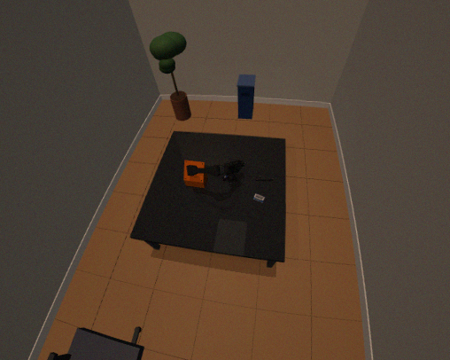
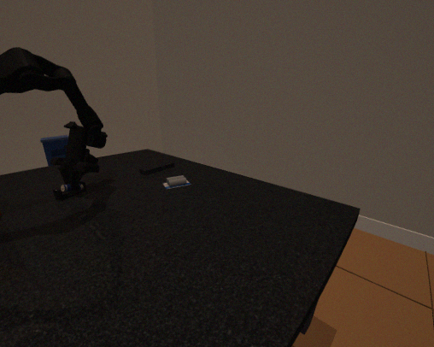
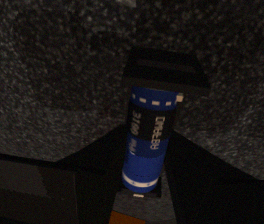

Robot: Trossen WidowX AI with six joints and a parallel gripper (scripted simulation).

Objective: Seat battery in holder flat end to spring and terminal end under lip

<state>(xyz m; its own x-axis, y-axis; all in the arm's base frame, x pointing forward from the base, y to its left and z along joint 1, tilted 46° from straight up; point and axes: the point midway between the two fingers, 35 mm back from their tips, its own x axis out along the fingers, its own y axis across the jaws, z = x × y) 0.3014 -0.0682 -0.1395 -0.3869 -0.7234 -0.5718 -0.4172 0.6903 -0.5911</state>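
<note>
Right now the battery is 1 cm above my gripper tip.
</note>
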